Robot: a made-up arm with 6 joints. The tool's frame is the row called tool.
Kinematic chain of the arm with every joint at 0, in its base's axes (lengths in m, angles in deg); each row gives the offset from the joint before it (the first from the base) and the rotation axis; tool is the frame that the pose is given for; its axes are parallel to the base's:
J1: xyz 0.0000 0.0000 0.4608 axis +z
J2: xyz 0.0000 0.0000 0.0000 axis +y
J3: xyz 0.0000 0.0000 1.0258 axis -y
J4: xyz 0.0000 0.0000 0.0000 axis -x
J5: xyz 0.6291 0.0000 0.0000 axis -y
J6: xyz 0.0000 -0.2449 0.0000 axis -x
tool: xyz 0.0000 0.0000 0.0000
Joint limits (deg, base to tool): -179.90..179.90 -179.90..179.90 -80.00..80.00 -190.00..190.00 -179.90..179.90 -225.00..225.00
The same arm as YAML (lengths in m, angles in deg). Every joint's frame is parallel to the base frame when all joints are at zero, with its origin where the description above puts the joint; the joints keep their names.
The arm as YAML. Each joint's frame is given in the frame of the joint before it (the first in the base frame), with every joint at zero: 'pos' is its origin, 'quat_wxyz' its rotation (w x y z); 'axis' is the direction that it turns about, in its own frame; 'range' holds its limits. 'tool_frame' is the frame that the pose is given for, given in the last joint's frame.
length_unit: m
angle_unit: deg
joints:
  - joint: J1
    pos: [0.0, 0.0, 0.4608]
    quat_wxyz: [1.0, 0.0, 0.0, 0.0]
    axis: "+z"
    range: [-179.9, 179.9]
  - joint: J2
    pos: [0.0, 0.0, 0.0]
    quat_wxyz: [1.0, 0.0, 0.0, 0.0]
    axis: "+y"
    range: [-179.9, 179.9]
  - joint: J3
    pos: [0.0, 0.0, 1.0258]
    quat_wxyz: [1.0, 0.0, 0.0, 0.0]
    axis: "-y"
    range: [-80.0, 80.0]
  - joint: J4
    pos: [0.0, 0.0, 0.0]
    quat_wxyz: [1.0, 0.0, 0.0, 0.0]
    axis: "-x"
    range: [-190.0, 190.0]
  - joint: J5
    pos: [0.6291, 0.0, 0.0]
    quat_wxyz: [1.0, 0.0, 0.0, 0.0]
    axis: "-y"
    range: [-179.9, 179.9]
  - joint: J6
    pos: [0.0, -0.2449, 0.0]
    quat_wxyz: [1.0, 0.0, 0.0, 0.0]
    axis: "-x"
    range: [-225.0, 225.0]
tool_frame:
  pos: [0.0, 0.0, 0.0]
  quat_wxyz: [1.0, 0.0, 0.0, 0.0]

